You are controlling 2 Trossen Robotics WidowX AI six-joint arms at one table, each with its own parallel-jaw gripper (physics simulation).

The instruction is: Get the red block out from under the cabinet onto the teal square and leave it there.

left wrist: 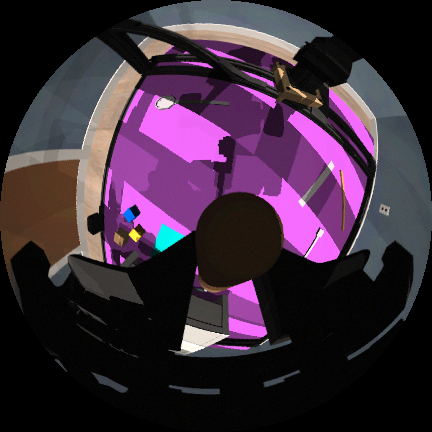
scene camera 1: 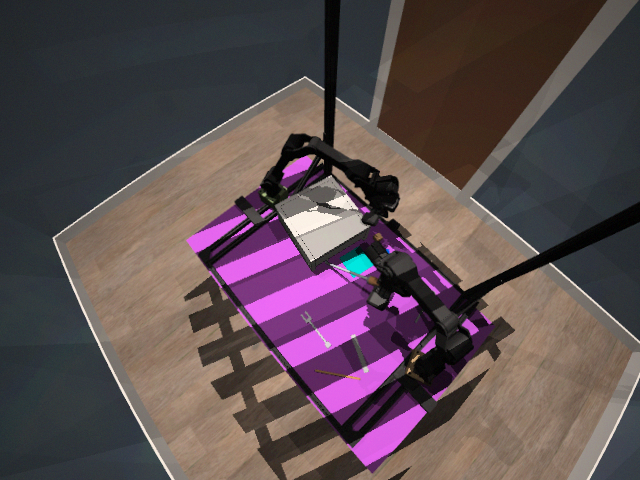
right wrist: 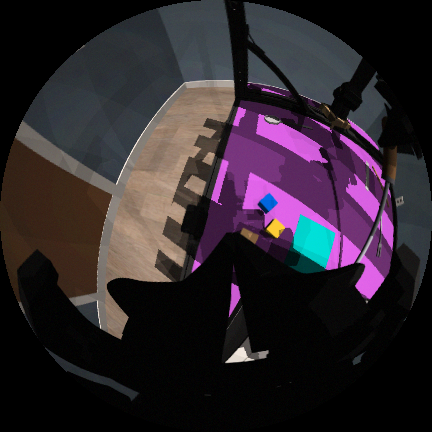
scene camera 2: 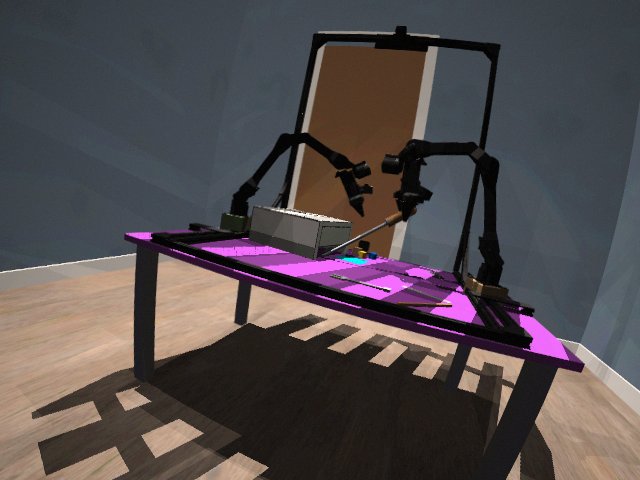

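Pixels of known places: left gripper, fingertip midpoint: [scene camera 1: 383, 286] [right wrist: 381, 146] [scene camera 2: 403, 221]; right gripper, fingertip midpoint: [scene camera 1: 386, 217] [right wrist: 231, 237] [scene camera 2: 363, 216]; left arm's base, link origin: [left wrist: 300, 80] [scene camera 1: 423, 367] [right wrist: 336, 112] [scene camera 2: 487, 283]; right arm's base, link origin: [scene camera 1: 272, 190] [scene camera 2: 238, 214].
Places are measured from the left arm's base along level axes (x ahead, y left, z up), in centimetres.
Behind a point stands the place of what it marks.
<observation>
The grey cabinet [scene camera 1: 323, 219] {z 8.4, x 59.5, y -34.1 cm} [scene camera 2: 285, 230] {z 2.2, x 66.9, y -22.2 cm} stands on the purple table. The teal square [scene camera 1: 357, 262] {z -5.1, x 39.7, y -28.4 cm} [scene camera 2: 355, 260] {z -5.1, x 39.0, y -27.6 cm} [left wrist: 167, 239] {z -5.1, x 36.9, y -29.7 cm} [right wrist: 314, 239] {z -5.1, x 38.6, y -27.7 cm} lies just in front of it. The red block shows in no view. My left gripper [scene camera 1: 376, 285] {z 13.4, x 26.9, y -17.5 cm} [scene camera 2: 408, 206] [left wrist: 220, 236] {z 13.4, x 26.9, y -17.5 cm} is shut on the wooden handle of a hook tool [scene camera 2: 395, 218] {z 13.8, x 30.4, y -16.3 cm} [left wrist: 239, 235] [right wrist: 390, 160] {z 14.4, x 30.2, y -19.1 cm}. The tool's metal rod [scene camera 1: 349, 271] {z 5.5, x 40.6, y -19.6 cm} [scene camera 2: 356, 235] {z 4.6, x 41.9, y -19.4 cm} slants down over the square toward the cabinet's foot. My right gripper [scene camera 1: 370, 219] [scene camera 2: 358, 207] {z 11.4, x 36.3, y -45.3 cm} [right wrist: 231, 237] {z 11.4, x 36.3, y -45.3 cm} is shut and empty, hanging above the cabinet's near corner.
A blue block [left wrist: 130, 212] {z -2.6, x 29.6, y -37.0 cm} [right wrist: 266, 203] {z -2.6, x 30.5, y -38.3 cm}, a yellow block [left wrist: 135, 234] {z -2.6, x 34.8, y -36.8 cm} [right wrist: 275, 228] {z -2.6, x 35.1, y -37.4 cm} and a tan block [left wrist: 120, 236] {z -2.2, x 35.5, y -41.6 cm} [right wrist: 250, 235] {z -2.1, x 35.7, y -42.1 cm} lie beside the square. A fork-like tool [scene camera 1: 315, 329] {z -4.6, x 42.8, y 5.4 cm}, a grey bar [scene camera 1: 360, 353] {z -5.1, x 22.8, y 5.5 cm} and a yellow pencil [scene camera 1: 338, 374] {z -4.5, x 27.2, y 16.3 cm} lie toward the table's front.
</observation>
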